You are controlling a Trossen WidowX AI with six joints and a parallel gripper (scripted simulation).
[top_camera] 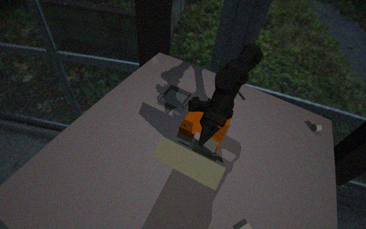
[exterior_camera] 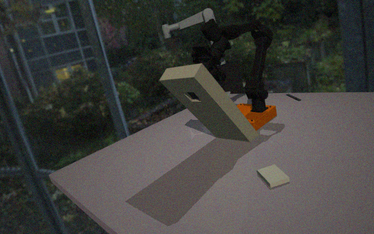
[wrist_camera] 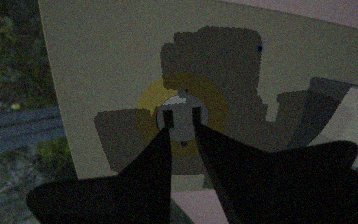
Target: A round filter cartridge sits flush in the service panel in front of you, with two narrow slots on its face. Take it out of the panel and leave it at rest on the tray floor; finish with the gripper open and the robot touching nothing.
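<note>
The round filter cartridge lies 3 cm ahead of my gripper tip and 2 cm below it. From my gripper tip the other things lie so: tray (38 cm behind, 31 cm to the right, 28 cm below).
</note>
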